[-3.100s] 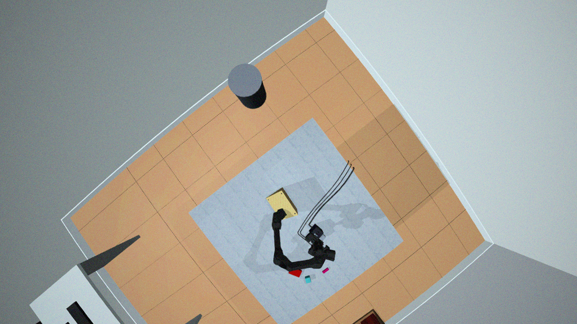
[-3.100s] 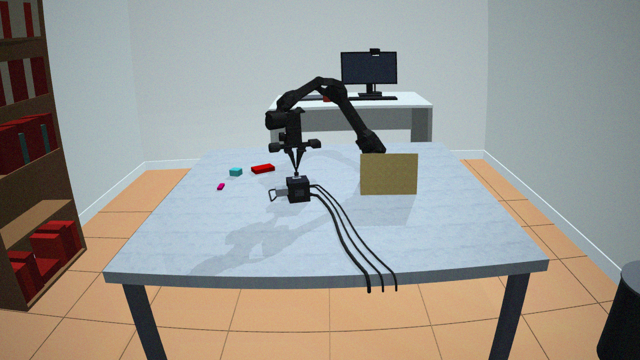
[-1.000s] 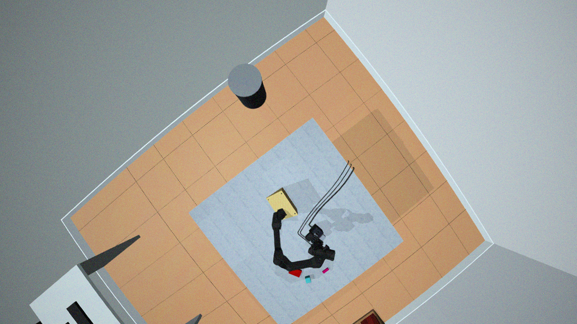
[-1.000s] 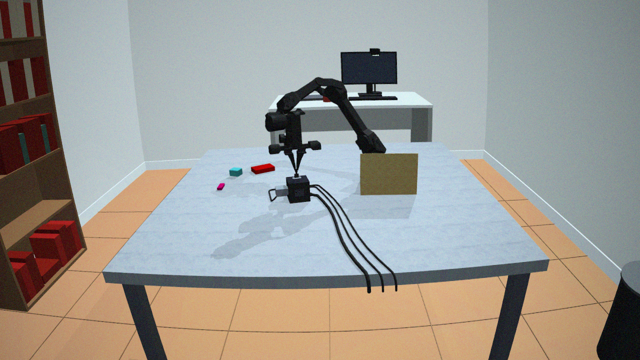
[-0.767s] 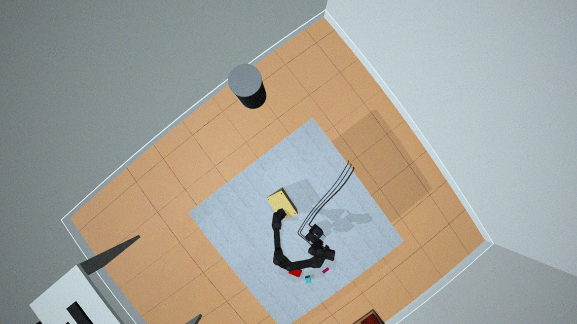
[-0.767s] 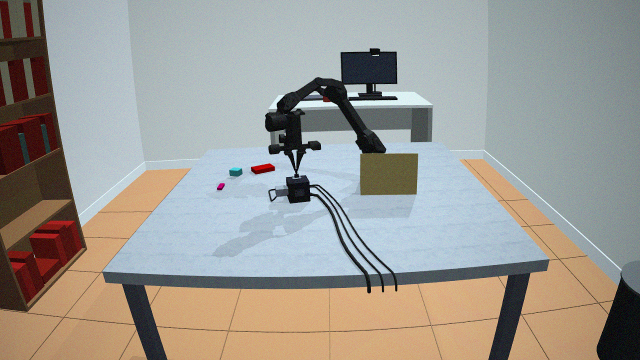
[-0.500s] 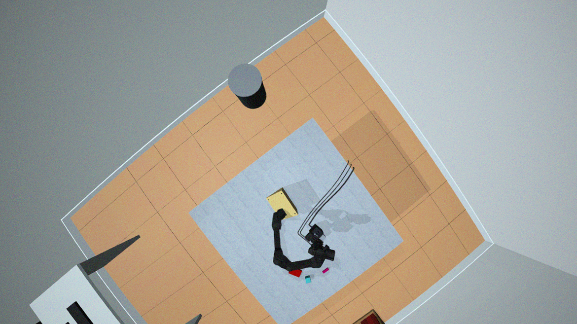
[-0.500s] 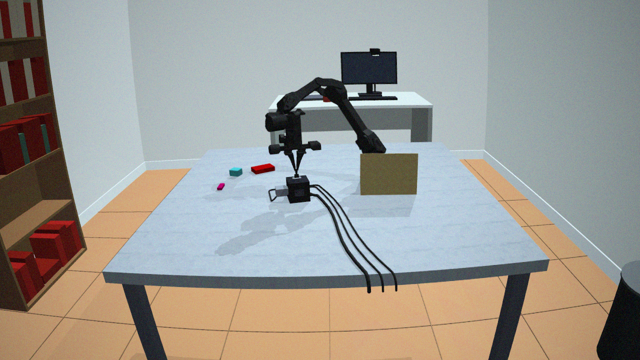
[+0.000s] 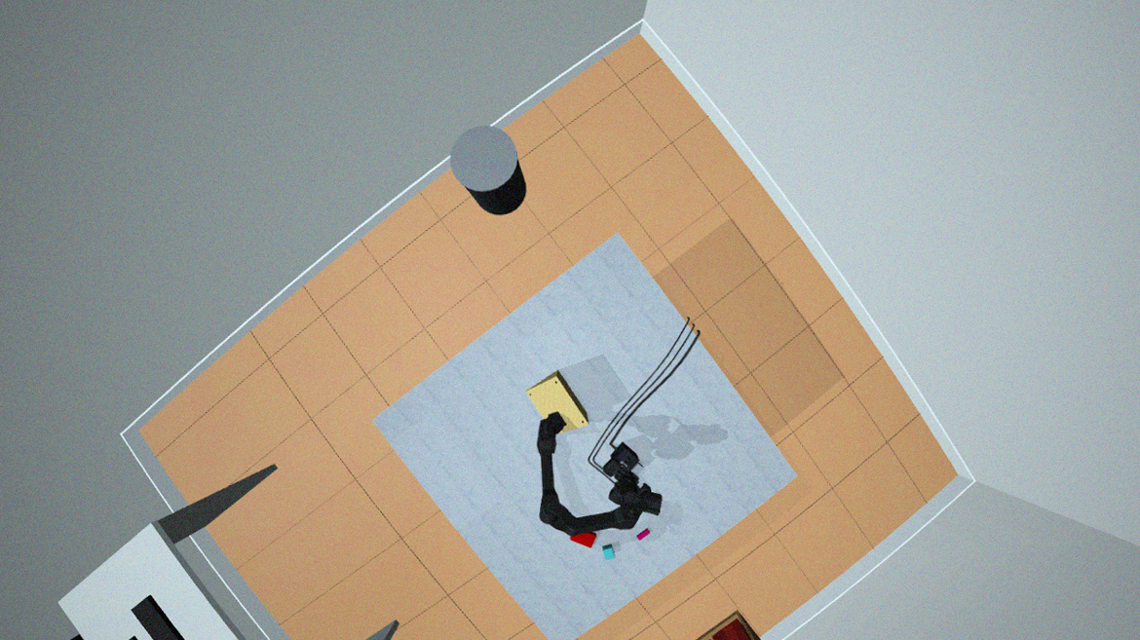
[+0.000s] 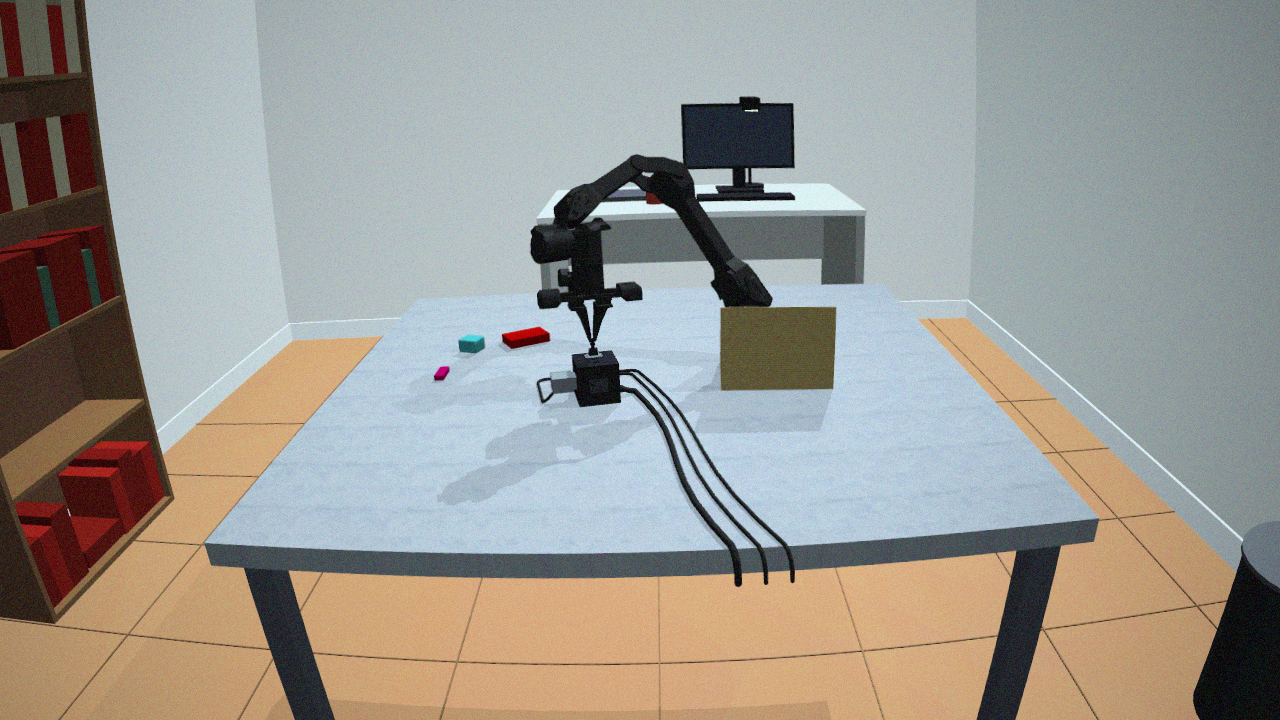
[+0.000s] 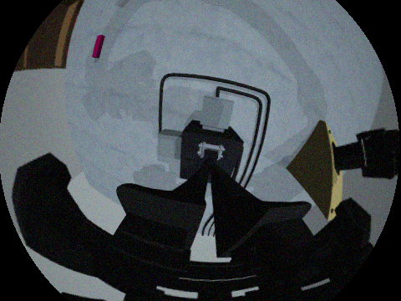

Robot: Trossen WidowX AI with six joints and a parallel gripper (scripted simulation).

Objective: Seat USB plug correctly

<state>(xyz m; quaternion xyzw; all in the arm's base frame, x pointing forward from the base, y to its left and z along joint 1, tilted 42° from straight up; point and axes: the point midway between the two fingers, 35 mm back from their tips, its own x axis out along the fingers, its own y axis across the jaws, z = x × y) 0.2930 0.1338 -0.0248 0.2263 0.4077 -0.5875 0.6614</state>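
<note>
Right now the USB plug is 2 cm below my gripper tip. Also, from my gripper tip: red block: 20 cm ahead, 32 cm to the right, 9 cm below; magenta piece: 34 cm ahead, 10 cm to the right, 10 cm below; cyan cube: 31 cm ahead, 27 cm to the right, 9 cm below.
</note>
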